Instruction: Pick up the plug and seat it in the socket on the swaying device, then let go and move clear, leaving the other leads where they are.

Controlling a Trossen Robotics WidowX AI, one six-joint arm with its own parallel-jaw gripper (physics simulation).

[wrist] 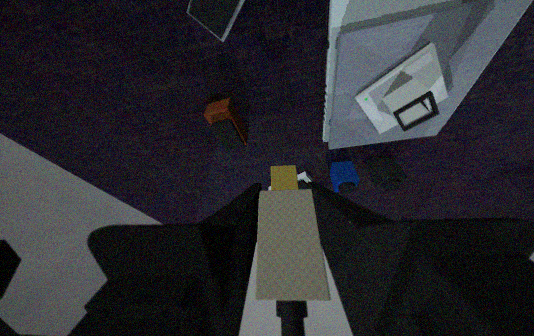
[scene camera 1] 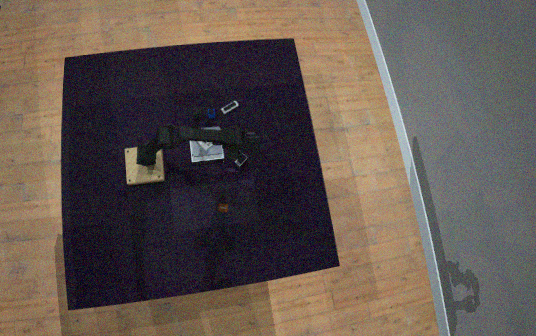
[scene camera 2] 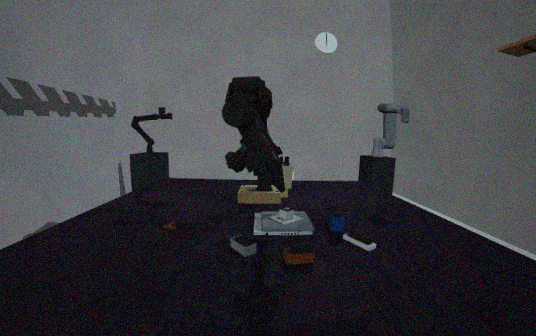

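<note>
My gripper [wrist: 284,188] [scene camera 1: 253,137] is shut on the plug [wrist: 290,242] [scene camera 2: 287,174], a beige block with a yellow tip [wrist: 283,176] and a dark lead at its back end. It hangs above the dark mat, beside the device. The device is a grey plate [wrist: 343,123] [scene camera 1: 207,153] [scene camera 2: 284,227] with a white block that carries the black-framed socket [wrist: 416,115] [scene camera 2: 286,210]. In the wrist view the socket lies up and to the right of the plug tip. The arm hides part of the device in the overhead view.
An orange lead end [wrist: 226,113] [scene camera 2: 298,257] and a blue one [wrist: 342,174] [scene camera 1: 211,113] [scene camera 2: 336,223] lie near the device. White-framed boxes [scene camera 1: 229,107] [scene camera 1: 241,160] [scene camera 2: 359,241] [scene camera 2: 243,245] lie around it. A small orange piece [scene camera 1: 223,207] [scene camera 2: 171,226] lies apart. The arm stands on a wooden base [scene camera 1: 149,173].
</note>
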